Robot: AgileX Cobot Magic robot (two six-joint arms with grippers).
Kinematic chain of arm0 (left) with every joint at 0, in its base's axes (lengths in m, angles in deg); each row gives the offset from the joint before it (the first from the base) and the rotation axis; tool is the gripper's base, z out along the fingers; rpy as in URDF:
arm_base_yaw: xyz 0 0 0.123 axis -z
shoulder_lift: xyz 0 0 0 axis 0.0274 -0.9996 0
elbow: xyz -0.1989 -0.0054 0.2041 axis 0.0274 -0.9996 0
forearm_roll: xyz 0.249 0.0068 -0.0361 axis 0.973 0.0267 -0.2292
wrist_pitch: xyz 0 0 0 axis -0.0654 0.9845 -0.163
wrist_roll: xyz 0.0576 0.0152 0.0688 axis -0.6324 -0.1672 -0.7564
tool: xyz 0 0 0 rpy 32.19 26.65 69.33
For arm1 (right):
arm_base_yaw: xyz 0 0 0.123 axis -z
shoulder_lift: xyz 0 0 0 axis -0.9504 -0.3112 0
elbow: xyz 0.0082 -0.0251 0.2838 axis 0.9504 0.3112 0
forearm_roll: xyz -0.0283 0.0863 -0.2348 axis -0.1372 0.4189 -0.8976
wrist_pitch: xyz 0 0 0 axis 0.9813 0.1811 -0.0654
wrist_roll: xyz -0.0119 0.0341 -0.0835 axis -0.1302 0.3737 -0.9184
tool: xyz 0 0 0 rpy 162.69 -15.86 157.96
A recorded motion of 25 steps. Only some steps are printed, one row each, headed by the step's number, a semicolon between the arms.
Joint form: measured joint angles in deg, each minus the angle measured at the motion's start. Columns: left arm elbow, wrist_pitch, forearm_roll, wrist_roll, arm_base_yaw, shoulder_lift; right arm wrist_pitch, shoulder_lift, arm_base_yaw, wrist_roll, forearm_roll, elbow.
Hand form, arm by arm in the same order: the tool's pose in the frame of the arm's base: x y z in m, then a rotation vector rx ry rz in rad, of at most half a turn. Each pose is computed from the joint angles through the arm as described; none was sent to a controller.
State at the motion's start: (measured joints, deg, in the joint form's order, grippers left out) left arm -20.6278 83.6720 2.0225 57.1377 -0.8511 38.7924; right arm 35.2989 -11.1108 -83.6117 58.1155 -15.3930 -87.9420
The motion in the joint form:
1: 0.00 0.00 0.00 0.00 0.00 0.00; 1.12 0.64 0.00 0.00 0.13 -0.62
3: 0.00 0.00 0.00 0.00 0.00 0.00; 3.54 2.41 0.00 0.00 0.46 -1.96
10: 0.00 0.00 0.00 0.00 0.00 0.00; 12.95 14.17 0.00 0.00 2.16 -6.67
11: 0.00 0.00 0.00 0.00 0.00 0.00; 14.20 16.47 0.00 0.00 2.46 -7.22
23: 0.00 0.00 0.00 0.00 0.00 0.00; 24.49 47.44 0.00 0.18 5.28 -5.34
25: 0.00 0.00 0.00 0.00 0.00 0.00; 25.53 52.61 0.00 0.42 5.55 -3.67
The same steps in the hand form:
1: 0.0529 -0.0019 0.1770 -0.0572 1.8335 -0.0512; 0.3119 0.0587 0.1739 -0.3544 2.7907 -0.0571
3: 0.0529 -0.0019 0.1770 -0.0572 1.8335 -0.0512; 0.3116 0.0586 0.1881 -0.3417 2.7802 -0.0548
10: 0.0529 -0.0019 0.1770 -0.0572 1.8335 -0.0512; 0.2910 0.0550 0.2676 -0.2800 2.6656 -0.0195
11: 0.0529 -0.0019 0.1770 -0.0572 1.8335 -0.0512; 0.2845 0.0539 0.2812 -0.2704 2.6392 -0.0106
23: 0.0529 -0.0019 0.1770 -0.0572 1.8335 -0.0512; 0.1550 0.0300 0.3844 -0.1946 2.3224 0.0898
25: 0.0529 -0.0019 0.1770 -0.0572 1.8335 -0.0512; 0.1314 0.0254 0.3875 -0.1842 2.2807 0.1029

